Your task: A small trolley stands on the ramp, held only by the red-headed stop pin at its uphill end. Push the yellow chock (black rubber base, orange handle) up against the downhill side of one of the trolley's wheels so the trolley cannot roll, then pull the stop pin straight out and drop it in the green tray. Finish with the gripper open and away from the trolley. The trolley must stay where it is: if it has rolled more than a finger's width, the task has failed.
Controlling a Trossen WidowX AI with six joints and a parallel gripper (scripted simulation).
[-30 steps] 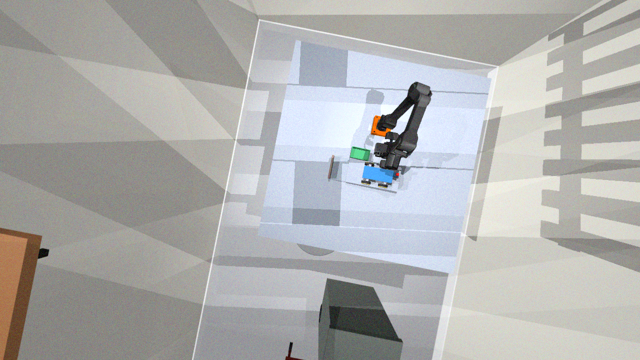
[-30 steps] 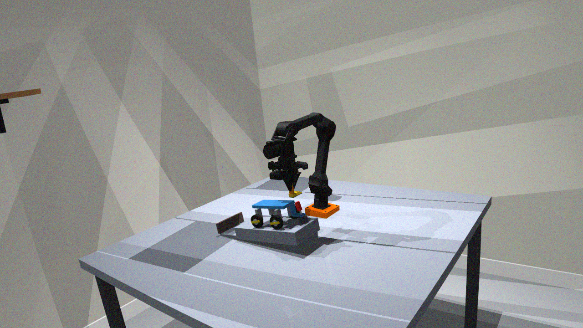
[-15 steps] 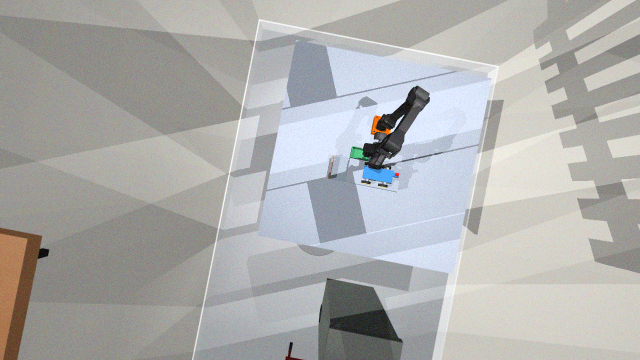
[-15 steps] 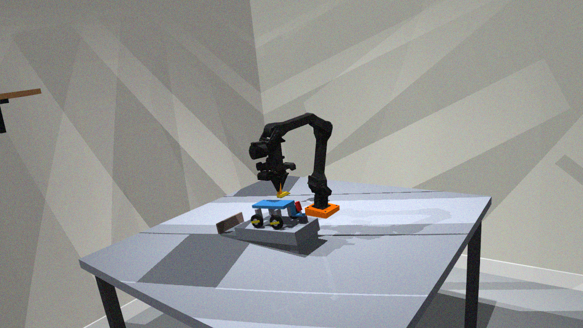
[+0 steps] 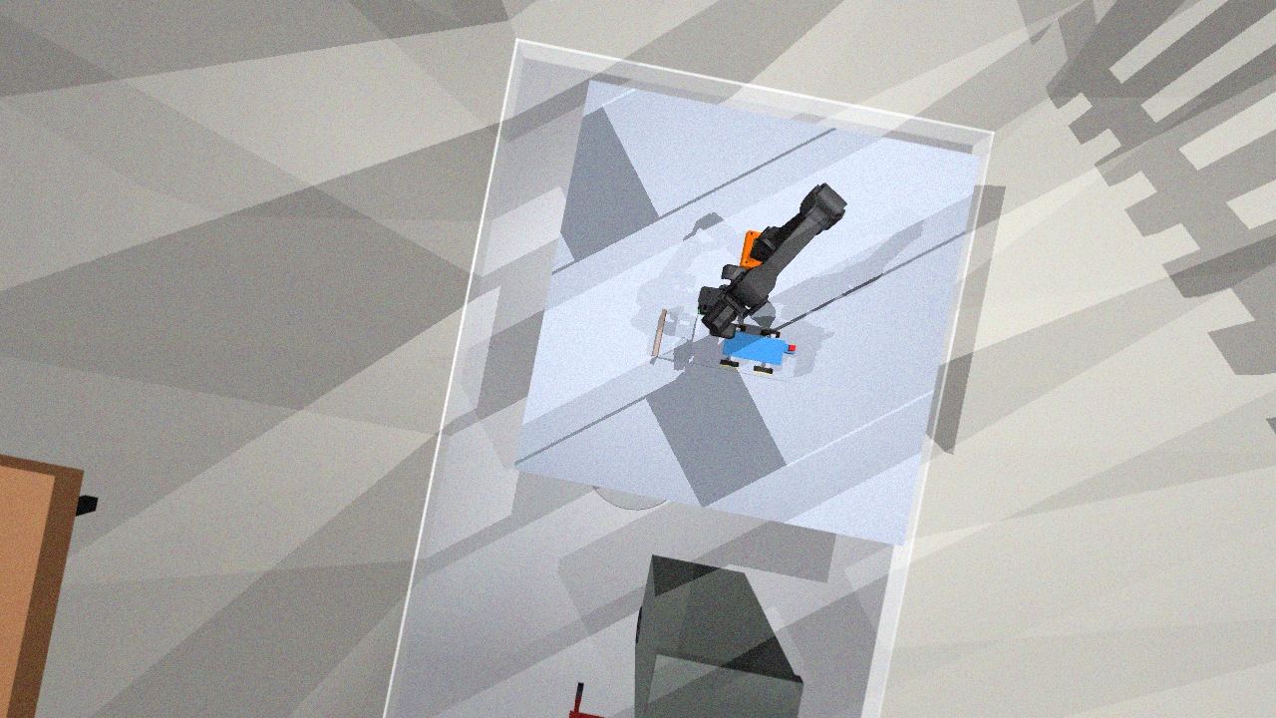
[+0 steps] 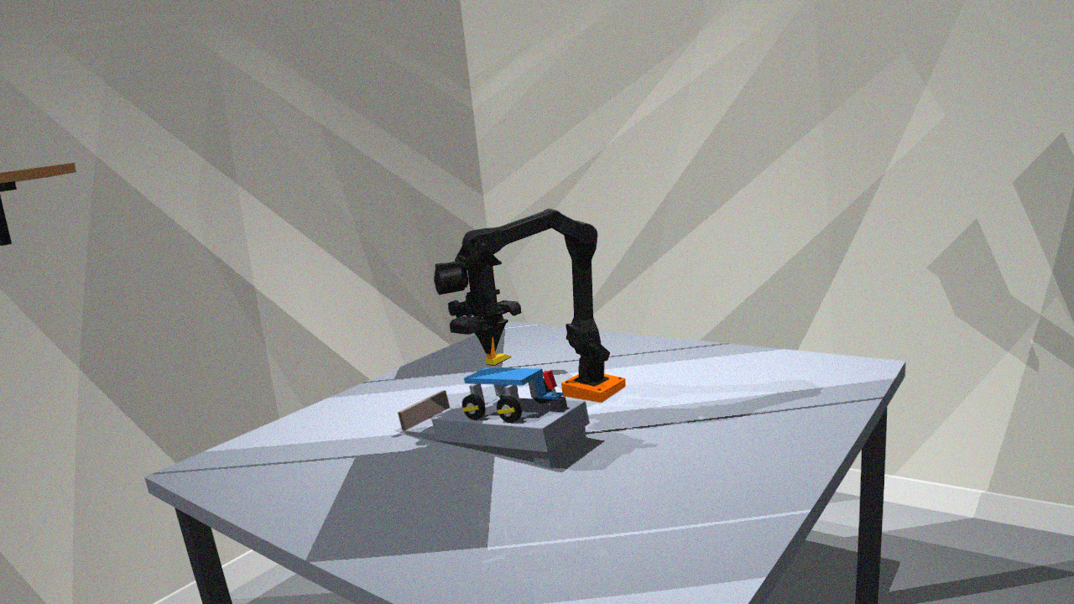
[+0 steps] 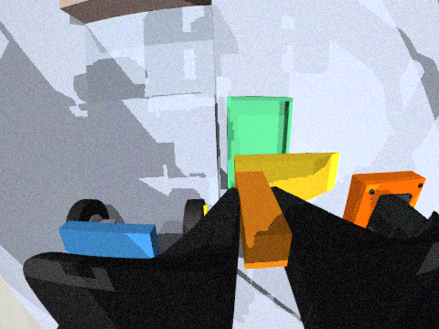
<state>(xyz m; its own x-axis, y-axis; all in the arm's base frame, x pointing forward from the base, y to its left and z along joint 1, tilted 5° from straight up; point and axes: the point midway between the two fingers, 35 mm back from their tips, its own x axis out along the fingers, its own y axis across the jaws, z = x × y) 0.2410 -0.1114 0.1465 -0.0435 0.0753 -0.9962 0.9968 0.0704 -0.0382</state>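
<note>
The red-headed stop pin lies 6 cm ahead of my gripper tip, 23 cm to the left of it and 3 cm below it. From my gripper tip the other things lie so: yellow chock (2 cm behind, 1 cm below); then blue trolley (9 cm ahead, 13 cm to the left, 5 cm below); then green tray (3 cm behind, 2 cm to the left, 17 cm below).
</note>
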